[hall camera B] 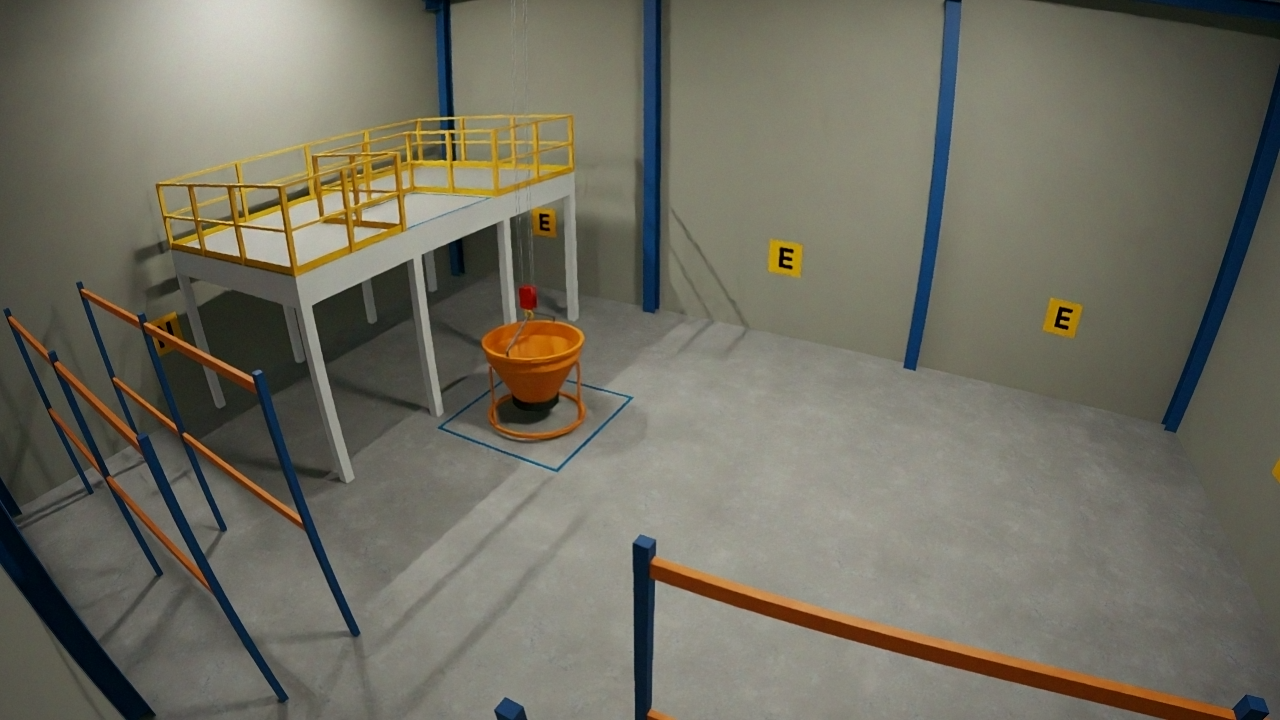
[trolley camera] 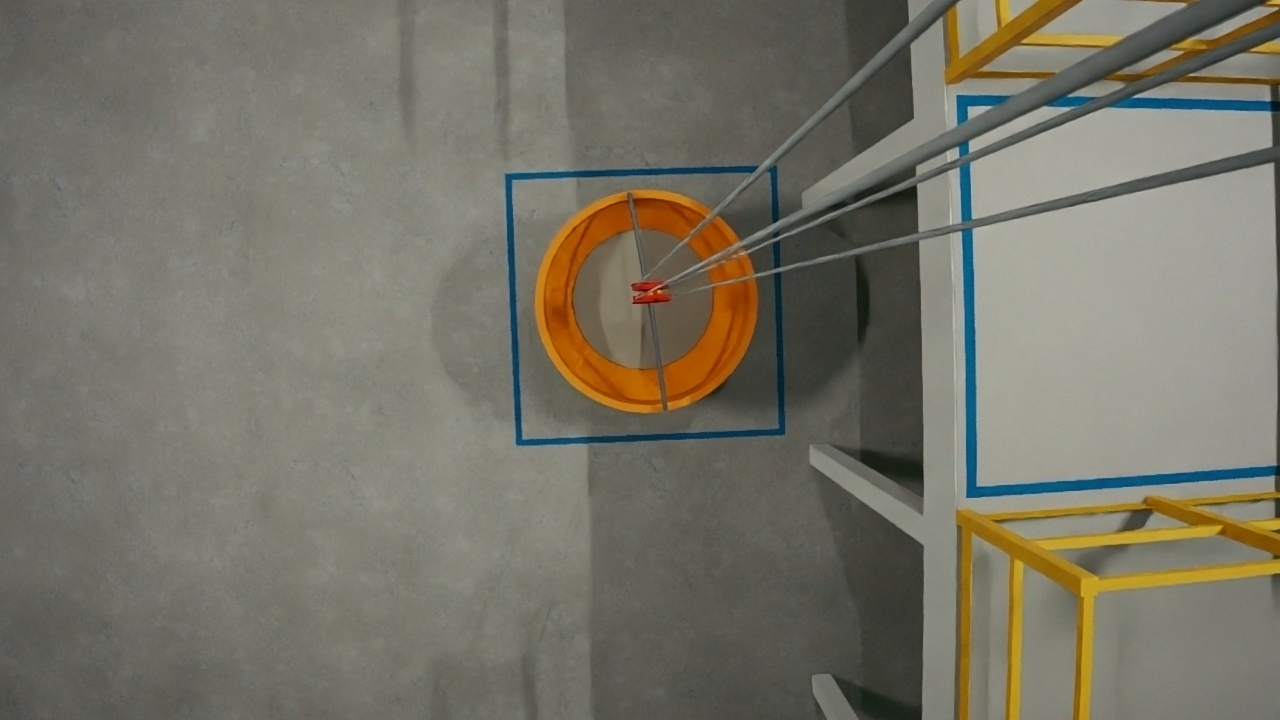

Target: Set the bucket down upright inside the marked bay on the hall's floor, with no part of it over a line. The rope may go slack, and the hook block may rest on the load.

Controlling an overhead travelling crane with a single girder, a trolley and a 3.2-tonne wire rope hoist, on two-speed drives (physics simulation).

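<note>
The orange bucket [hall camera B: 537, 371] [trolley camera: 559, 304] is upright. In the trolley view its round rim shows inside the blue outline of the marked bay [hall camera B: 595, 433] [trolley camera: 512, 304], with floor between the rim and the line on every side. In hall camera B its base ring is within the outline, at or very close to the floor; I cannot tell whether it touches. My hook [hall camera B: 529, 313] under the red hook block [hall camera B: 528, 297] [trolley camera: 650, 292] holds the bucket's grey bail. The block hangs above the rim and the ropes look straight.
A white platform [hall camera B: 447, 228] [trolley camera: 938, 358] with yellow railings [hall camera B: 287, 232] [trolley camera: 1024, 551] stands beside the bay. Its deck bears another blue outline [trolley camera: 967, 313]. Blue and orange rack frames [hall camera B: 201, 354] stand at the left of hall camera B, and an orange rail [hall camera B: 895, 629] crosses its foreground.
</note>
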